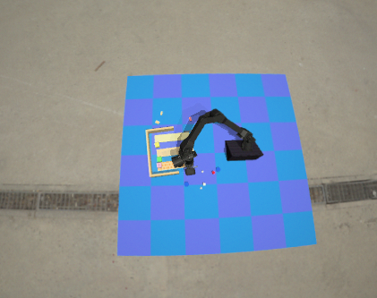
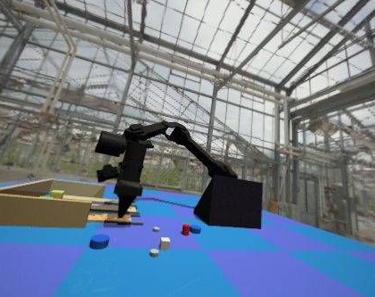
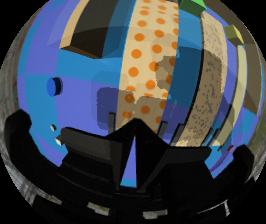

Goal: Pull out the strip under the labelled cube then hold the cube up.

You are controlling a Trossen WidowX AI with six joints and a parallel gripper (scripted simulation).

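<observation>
Now: the orange-dotted strip 9 cm ahead of my gripper tip and 2 cm to the left of it. The rest, counted from my gripper tip: pink labelled cube: 19 cm ahead, 4 cm to the left, 2 cm above; then red cylinder: 17 cm behind, 5 cm to the left, 1 cm above.
</observation>
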